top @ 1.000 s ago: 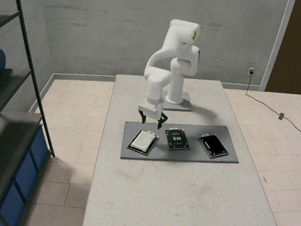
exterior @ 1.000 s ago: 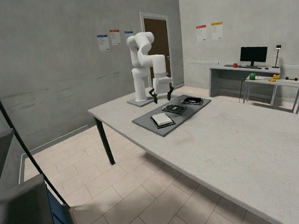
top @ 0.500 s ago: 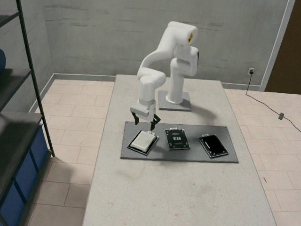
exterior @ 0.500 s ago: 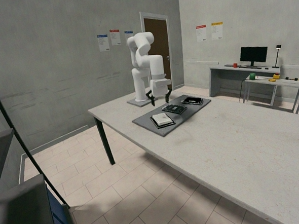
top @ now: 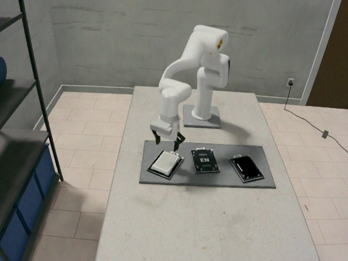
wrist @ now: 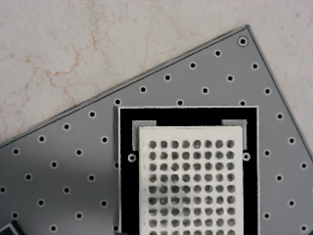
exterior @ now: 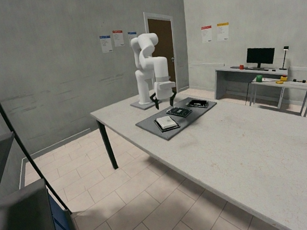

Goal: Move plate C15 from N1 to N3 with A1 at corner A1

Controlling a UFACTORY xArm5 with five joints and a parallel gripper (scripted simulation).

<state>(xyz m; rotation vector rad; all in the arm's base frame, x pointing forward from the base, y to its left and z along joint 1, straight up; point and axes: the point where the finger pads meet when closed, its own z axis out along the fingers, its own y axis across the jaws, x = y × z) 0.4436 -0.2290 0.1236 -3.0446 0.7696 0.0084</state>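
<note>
The white plate is 11 cm below my hand. Also, from my hand: black plate: 2 cm ahead, 40 cm to the left, 11 cm below; then nest N3: 3 cm behind, 19 cm to the left, 12 cm below.
</note>
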